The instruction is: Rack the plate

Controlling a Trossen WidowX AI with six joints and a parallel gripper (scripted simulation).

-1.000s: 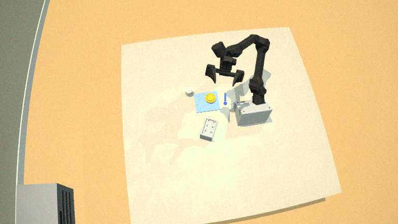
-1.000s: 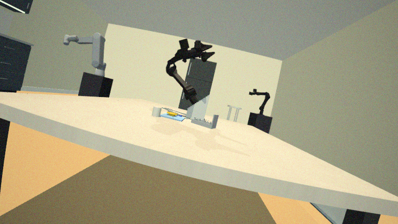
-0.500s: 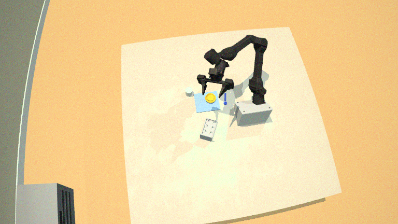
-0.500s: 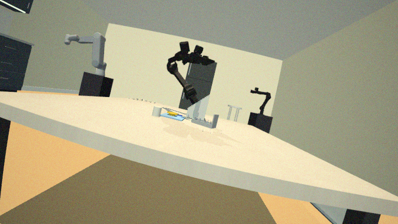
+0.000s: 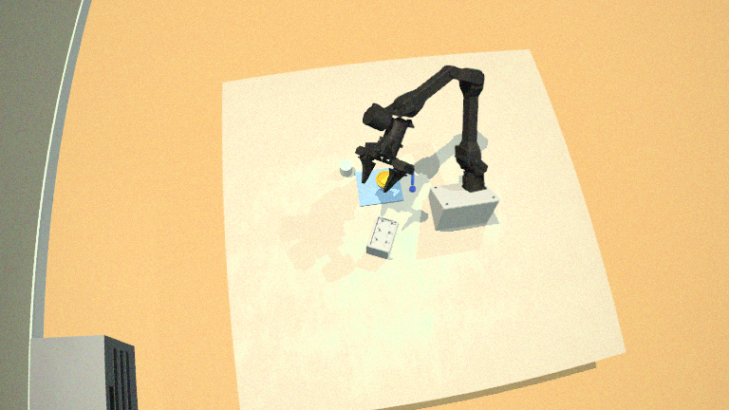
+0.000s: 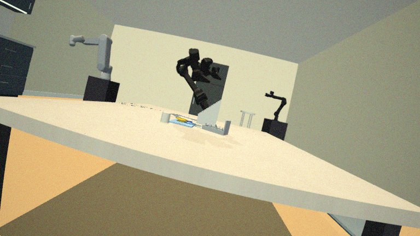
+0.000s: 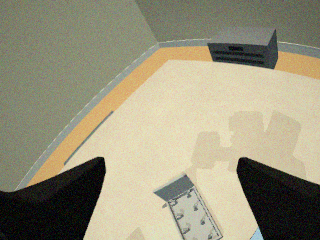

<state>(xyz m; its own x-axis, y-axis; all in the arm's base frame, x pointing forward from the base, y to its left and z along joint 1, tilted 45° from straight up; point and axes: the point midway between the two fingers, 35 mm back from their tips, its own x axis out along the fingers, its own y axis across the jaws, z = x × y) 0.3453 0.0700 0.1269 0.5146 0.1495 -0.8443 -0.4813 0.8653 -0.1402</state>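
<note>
Now: the yellow plate 260 mm below my gripper tip, 130 mm to the right of it and 90 mm behind it. The rest, counted from my gripper tip: grey dish rack 250 mm below, 60 mm to the left, 20 mm behind; then white cup 250 mm below, 210 mm to the right, 30 mm ahead; then blue spoon 270 mm below, 180 mm behind, 100 mm to the right.
</note>
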